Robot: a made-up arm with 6 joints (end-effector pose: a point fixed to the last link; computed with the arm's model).
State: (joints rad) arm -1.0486 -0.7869 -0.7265 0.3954 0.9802 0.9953
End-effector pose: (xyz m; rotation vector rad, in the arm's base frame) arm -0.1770 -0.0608 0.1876 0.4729 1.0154 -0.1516
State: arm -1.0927 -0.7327 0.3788 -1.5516 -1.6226 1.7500
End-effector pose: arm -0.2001 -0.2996 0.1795 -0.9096 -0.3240 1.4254
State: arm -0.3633 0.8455 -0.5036 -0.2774 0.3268 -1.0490
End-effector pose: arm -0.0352 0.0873 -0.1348 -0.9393 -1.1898 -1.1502
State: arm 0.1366 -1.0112 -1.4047 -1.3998 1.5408 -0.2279
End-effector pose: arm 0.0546 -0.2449 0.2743 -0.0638 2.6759 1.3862
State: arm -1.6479 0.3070 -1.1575 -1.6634 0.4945 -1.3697
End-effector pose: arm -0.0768 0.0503 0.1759 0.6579 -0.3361 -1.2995
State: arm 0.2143 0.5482 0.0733 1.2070 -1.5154 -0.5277
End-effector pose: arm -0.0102 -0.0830 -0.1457 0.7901 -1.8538 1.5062
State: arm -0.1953 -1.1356 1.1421 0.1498 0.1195 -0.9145
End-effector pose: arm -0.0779 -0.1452 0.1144 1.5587 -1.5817 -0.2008
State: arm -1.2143 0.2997 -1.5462 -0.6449 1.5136 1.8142
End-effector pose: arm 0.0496 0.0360 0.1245 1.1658 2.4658 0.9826
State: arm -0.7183 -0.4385 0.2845 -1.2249 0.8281 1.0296
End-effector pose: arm -0.1681 -0.0510 0.2636 -1.1244 1.5981 -0.0444
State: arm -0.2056 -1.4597 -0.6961 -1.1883 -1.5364 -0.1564
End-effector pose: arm -0.1720 -0.4055 0.2405 2.1999 0.3554 -0.5071
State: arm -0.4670 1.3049 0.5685 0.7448 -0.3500 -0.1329
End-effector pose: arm 0.0662 -0.2196 -0.1356 -1.0309 -1.3393 0.9182
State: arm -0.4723 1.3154 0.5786 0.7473 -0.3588 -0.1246
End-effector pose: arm 0.0687 -0.2220 -0.1334 -1.0419 -1.3291 0.9362
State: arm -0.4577 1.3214 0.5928 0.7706 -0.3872 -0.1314
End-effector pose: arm 0.0717 -0.2254 -0.1325 -0.9984 -1.3226 1.0059
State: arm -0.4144 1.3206 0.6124 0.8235 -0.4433 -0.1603
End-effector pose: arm 0.0758 -0.2291 -0.1347 -0.8696 -1.3186 1.1433
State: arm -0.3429 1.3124 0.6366 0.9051 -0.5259 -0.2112
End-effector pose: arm 0.0806 -0.2304 -0.1422 -0.6433 -1.3103 1.3296
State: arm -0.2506 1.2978 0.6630 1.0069 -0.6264 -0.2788
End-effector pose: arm 0.0842 -0.2262 -0.1567 -0.3302 -1.2906 1.5229
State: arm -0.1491 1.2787 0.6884 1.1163 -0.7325 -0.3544
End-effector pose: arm 0.0832 -0.2150 -0.1771 0.0334 -1.2589 1.6817
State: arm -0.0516 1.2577 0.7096 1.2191 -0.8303 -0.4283
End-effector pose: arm 0.0757 -0.1987 -0.1988 0.3933 -1.2224 1.7835
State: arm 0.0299 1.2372 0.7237 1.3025 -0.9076 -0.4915
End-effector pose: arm 0.0639 -0.1815 -0.2168 0.6947 -1.1918 1.8304
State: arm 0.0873 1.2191 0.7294 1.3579 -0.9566 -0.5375
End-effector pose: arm 0.0522 -0.1679 -0.2280 0.9001 -1.1752 1.8399
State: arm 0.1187 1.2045 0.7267 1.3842 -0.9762 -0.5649
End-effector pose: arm 0.0441 -0.1600 -0.2327 1.0017 -1.1748 1.8309
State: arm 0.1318 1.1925 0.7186 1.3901 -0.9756 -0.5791
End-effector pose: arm 0.0394 -0.1565 -0.2334 1.0311 -1.1856 1.8148
